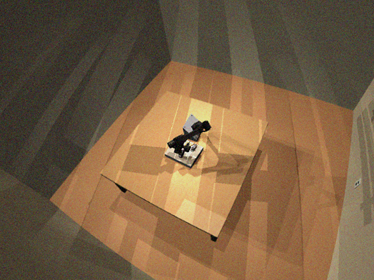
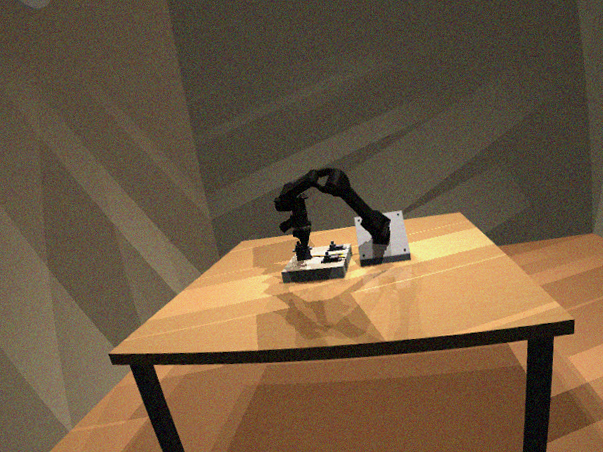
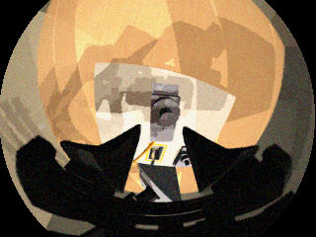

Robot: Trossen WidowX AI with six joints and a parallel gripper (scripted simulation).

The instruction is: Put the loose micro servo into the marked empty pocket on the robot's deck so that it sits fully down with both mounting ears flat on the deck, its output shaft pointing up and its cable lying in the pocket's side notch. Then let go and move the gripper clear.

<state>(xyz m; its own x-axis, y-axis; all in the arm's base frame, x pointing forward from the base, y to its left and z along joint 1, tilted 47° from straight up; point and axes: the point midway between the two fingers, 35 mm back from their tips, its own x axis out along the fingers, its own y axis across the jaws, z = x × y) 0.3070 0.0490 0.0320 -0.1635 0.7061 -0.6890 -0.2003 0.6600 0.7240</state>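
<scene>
The white deck is 1 cm to the right of my gripper tip and 7 cm below it.
</scene>
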